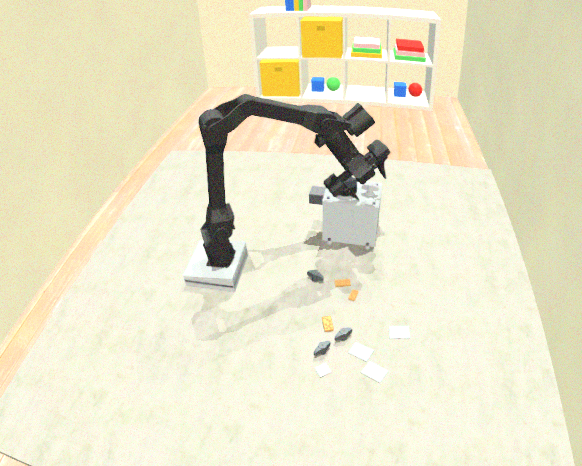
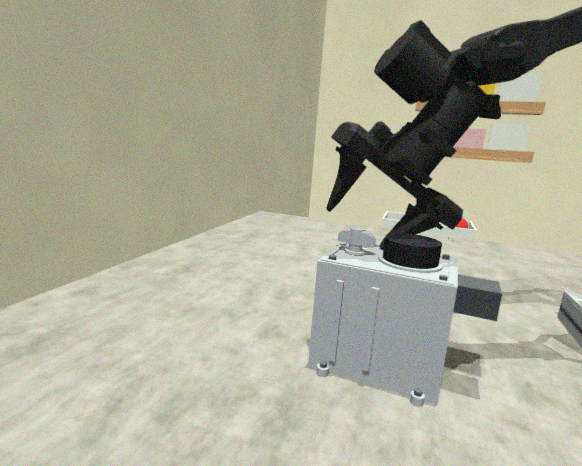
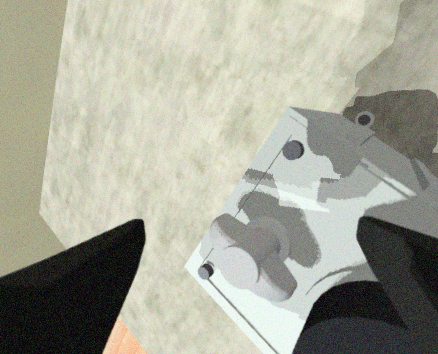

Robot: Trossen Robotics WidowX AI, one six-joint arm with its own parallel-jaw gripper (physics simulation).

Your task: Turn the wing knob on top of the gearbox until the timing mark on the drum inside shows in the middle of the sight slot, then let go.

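Seen in the pictures: gripper, fingertip midpoint: (image 1: 372,188) (image 2: 355,229) (image 3: 250,228); arm's base, link origin: (image 1: 221,258).
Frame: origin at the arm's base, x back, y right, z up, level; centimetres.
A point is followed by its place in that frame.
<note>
The light grey gearbox (image 1: 350,222) @[x -31.3, y -16.4, z 3.1 cm] (image 2: 395,335) @[x -29.1, y -28.9, z 2.0 cm] (image 3: 342,237) @[x -33.2, y -20.0, z 8.8 cm] stands upright on the floor mat. Its pale grey wing knob (image 2: 356,239) @[x -35.5, y -23.6, z 10.8 cm] (image 3: 240,267) @[x -35.6, y -22.6, z 12.0 cm] stands on top near one corner, beside a round black cap (image 2: 412,254) @[x -28.6, y -26.1, z 10.7 cm] (image 3: 345,340) @[x -31.1, y -21.9, z 11.6 cm]. My gripper (image 1: 371,188) @[x -36.3, y -21.1, z 11.4 cm] (image 2: 355,227) @[x -36.3, y -21.1, z 11.4 cm] (image 3: 250,228) @[x -36.3, y -21.1, z 11.4 cm] is open and empty, tilted over the gearbox top. One fingertip is low, close by the cap on the knob's side; the other is higher, out beyond the knob's other side. The fingers do not touch the knob. The sight slot and the timing mark cannot be made out.
A dark grey block (image 1: 316,195) @[x -21.2, y -20.9, z 7.6 cm] (image 2: 478,298) @[x -21.3, y -25.3, z 6.8 cm] sticks out of the gearbox side. Dark grey pieces (image 1: 343,334) @[x -34.3, y 16.6, z -2.1 cm], orange pieces (image 1: 342,283) @[x -31.5, y -0.8, z -4.2 cm] and white squares (image 1: 374,371) @[x -42.4, y 23.9, z -4.5 cm] lie on the mat (image 1: 150,400) @[x 3.3, y 41.9, z -4.8 cm]. A white shelf unit (image 1: 345,12) stands at the back.
</note>
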